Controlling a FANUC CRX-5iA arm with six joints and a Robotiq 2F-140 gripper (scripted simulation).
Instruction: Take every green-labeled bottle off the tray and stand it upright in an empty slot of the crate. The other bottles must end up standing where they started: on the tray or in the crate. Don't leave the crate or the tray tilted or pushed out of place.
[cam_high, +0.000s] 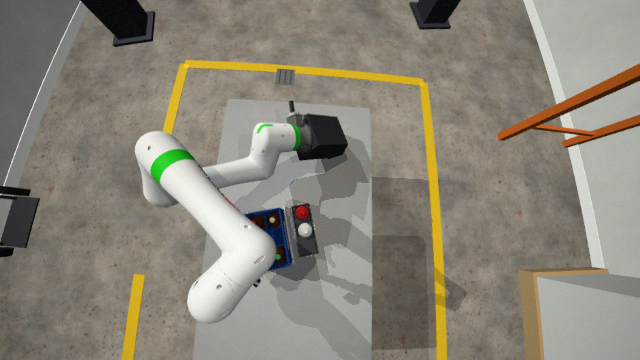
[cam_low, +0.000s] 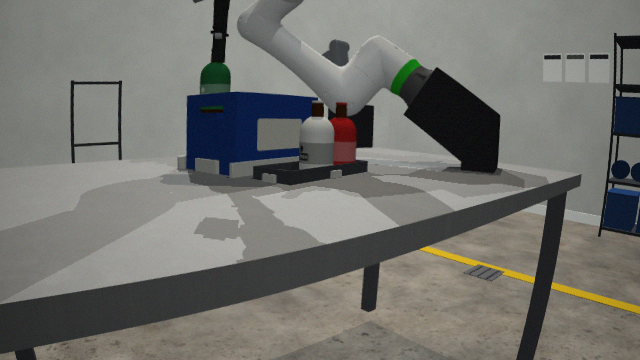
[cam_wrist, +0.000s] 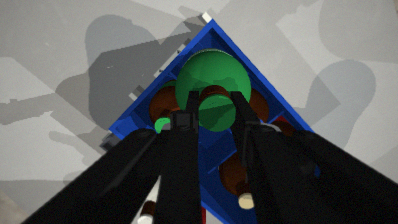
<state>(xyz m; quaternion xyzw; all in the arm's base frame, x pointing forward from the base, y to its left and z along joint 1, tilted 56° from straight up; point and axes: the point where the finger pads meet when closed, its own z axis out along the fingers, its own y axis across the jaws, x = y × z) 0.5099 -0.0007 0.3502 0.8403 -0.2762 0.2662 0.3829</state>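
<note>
Now: hand 8 cm above the green-labeled bottle. From my hand the other things lie so: blue crate: 21 cm below, 9 cm behind, 4 cm to the left; then brown bottle: 20 cm below, 8 cm behind; then white bottle: 23 cm to the left, 20 cm below, 10 cm behind.
</note>
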